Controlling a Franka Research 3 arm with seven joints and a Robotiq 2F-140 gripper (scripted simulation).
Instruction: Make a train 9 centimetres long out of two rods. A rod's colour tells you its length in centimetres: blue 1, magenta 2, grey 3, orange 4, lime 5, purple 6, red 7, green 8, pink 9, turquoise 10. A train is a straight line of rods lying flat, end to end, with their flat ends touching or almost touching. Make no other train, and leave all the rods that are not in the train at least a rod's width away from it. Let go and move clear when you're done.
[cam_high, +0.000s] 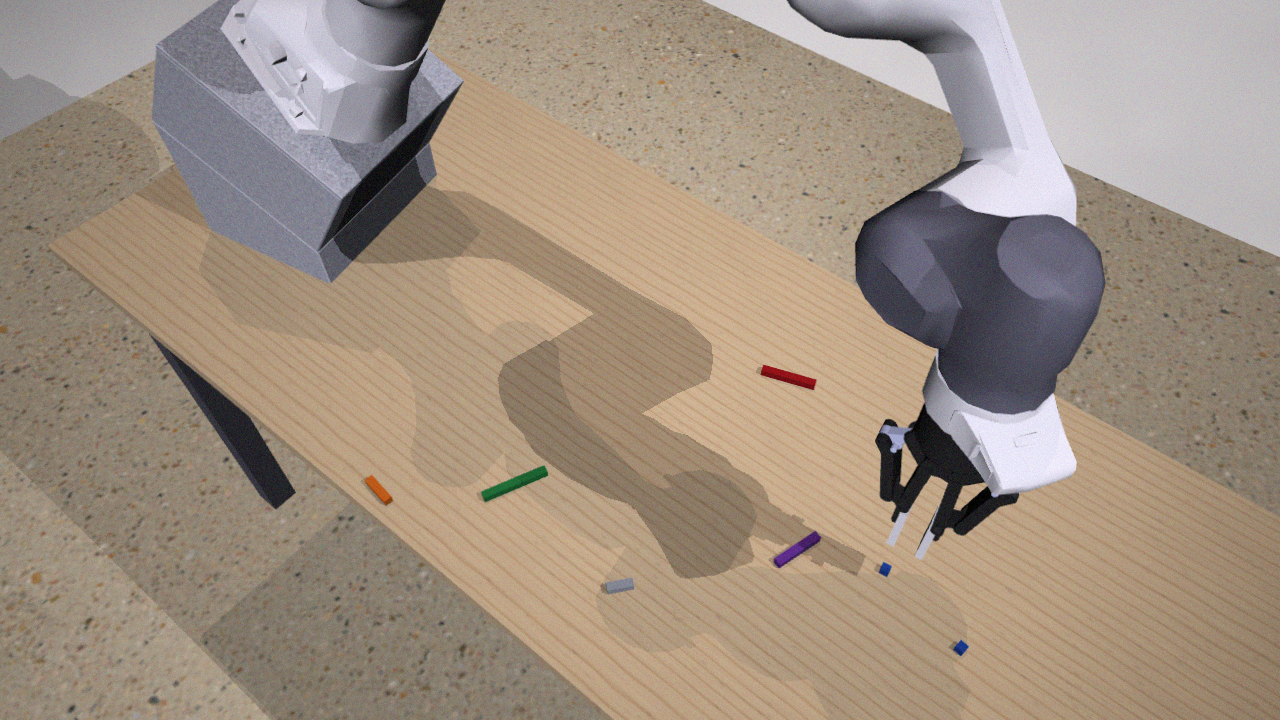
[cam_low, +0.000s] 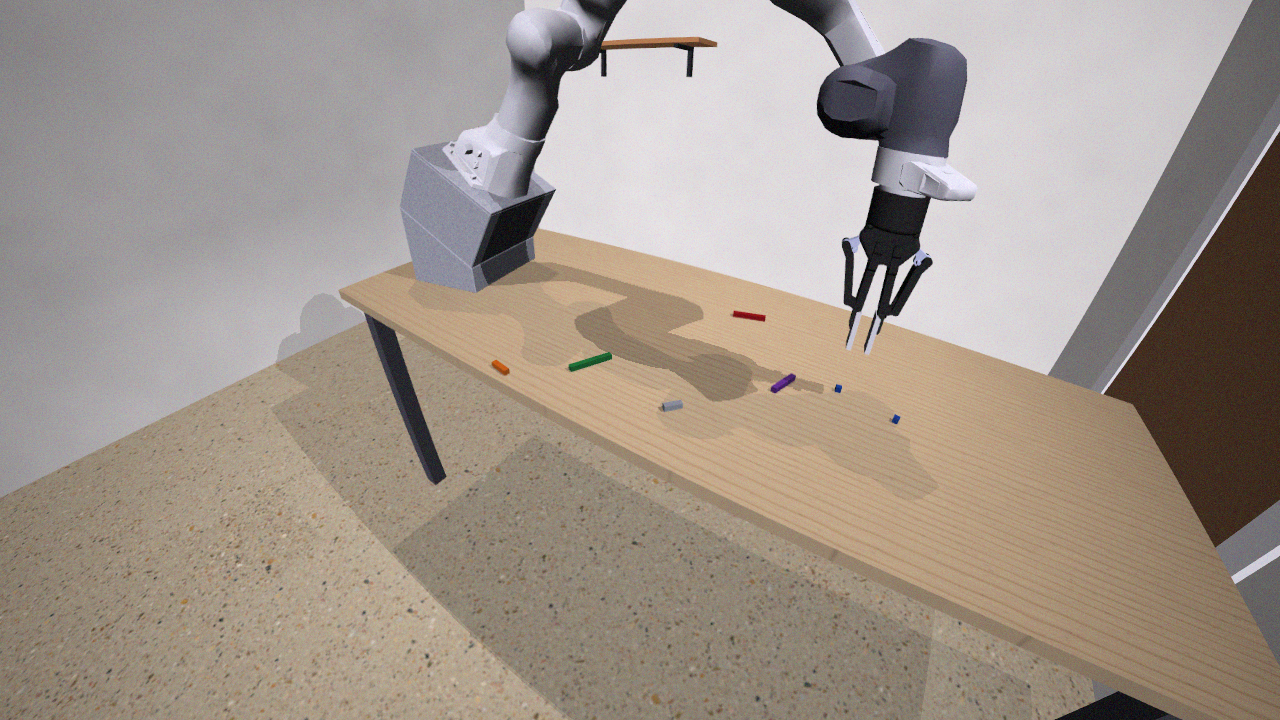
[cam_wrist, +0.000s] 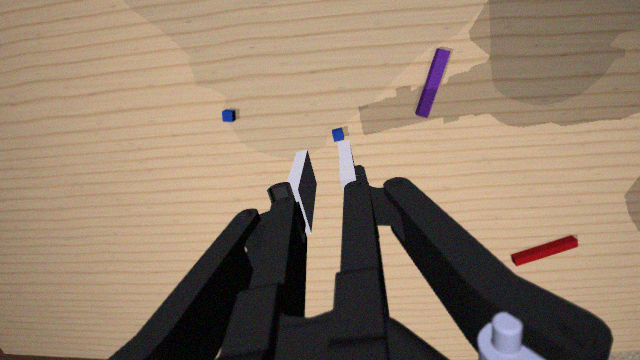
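My gripper is now 410 mm past the green rod, 150 mm to the left of it and 120 mm above it. Round my hand: red rod 220 mm behind, 170 mm to the left, 120 mm below; then purple rod 100 mm behind, 30 mm to the right, 120 mm below; then grey rod 240 mm behind, 180 mm to the right, 120 mm below.
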